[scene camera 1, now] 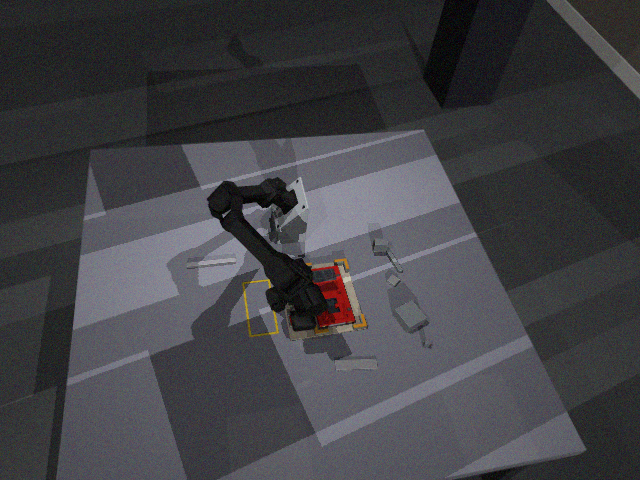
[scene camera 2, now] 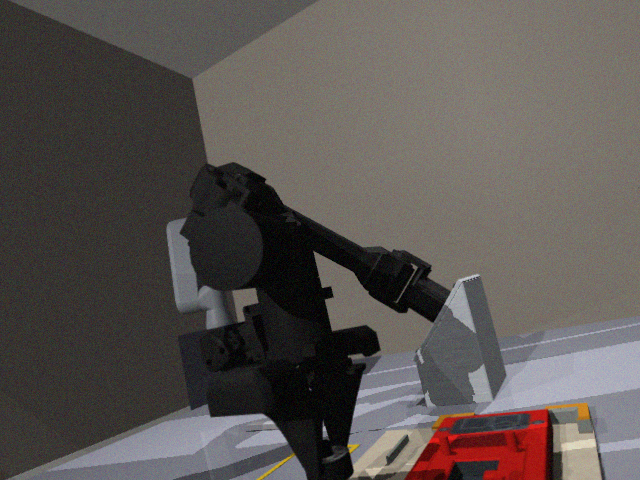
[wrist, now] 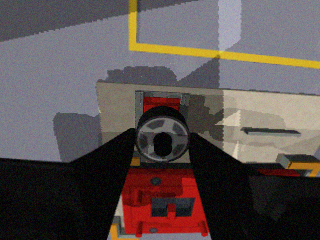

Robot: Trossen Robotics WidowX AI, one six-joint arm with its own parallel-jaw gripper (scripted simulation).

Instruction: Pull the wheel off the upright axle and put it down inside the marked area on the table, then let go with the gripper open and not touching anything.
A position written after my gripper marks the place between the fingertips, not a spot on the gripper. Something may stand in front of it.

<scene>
In view: my gripper (scene camera 2: 328, 463) and a red fixture (scene camera 1: 339, 312).
The red fixture also shows in the wrist view (wrist: 153, 193). My gripper shows as well in scene camera 1 (scene camera 1: 297, 313) and in the wrist view (wrist: 162, 135).
</scene>
